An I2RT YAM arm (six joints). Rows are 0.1 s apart.
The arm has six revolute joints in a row. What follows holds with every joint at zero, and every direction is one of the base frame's.
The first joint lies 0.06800 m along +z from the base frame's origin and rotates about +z.
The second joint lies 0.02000 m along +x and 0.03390 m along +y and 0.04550 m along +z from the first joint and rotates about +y.
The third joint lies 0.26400 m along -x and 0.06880 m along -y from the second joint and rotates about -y.
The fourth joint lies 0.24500 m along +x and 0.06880 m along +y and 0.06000 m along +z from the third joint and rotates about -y.
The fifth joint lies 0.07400 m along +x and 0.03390 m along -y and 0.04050 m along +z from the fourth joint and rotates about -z.
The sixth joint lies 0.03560 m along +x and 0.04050 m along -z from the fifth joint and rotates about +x.
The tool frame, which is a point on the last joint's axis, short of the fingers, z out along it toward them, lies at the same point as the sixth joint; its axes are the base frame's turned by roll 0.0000, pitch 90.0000 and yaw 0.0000 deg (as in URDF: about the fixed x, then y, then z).
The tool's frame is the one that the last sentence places.
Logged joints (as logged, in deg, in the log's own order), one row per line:
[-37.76 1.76 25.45 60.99 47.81 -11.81]
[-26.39 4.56 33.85 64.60 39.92 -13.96]
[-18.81 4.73 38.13 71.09 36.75 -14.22]
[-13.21 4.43 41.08 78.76 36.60 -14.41]
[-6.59 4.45 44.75 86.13 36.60 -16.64]
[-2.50 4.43 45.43 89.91 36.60 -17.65]
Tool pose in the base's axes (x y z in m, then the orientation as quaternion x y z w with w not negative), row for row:
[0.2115 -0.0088 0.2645 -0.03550 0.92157 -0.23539 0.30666]
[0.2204 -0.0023 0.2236 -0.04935 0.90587 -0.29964 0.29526]
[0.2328 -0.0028 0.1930 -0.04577 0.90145 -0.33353 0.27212]
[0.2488 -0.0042 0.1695 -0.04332 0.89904 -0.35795 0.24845]
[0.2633 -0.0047 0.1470 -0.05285 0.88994 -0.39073 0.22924]
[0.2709 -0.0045 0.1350 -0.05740 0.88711 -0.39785 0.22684]
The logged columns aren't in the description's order. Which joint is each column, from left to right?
Columns, left to right: joint 4, joint 1, joint 5, joint 2, joint 3, joint 6.
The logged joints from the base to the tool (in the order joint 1, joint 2, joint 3, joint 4, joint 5, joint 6), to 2 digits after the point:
[1.76 60.99 47.81 -37.76 25.45 -11.81]
[4.56 64.60 39.92 -26.39 33.85 -13.96]
[4.73 71.09 36.75 -18.81 38.13 -14.22]
[4.43 78.76 36.60 -13.21 41.08 -14.41]
[4.45 86.13 36.60 -6.59 44.75 -16.64]
[4.43 89.91 36.60 -2.50 45.43 -17.65]

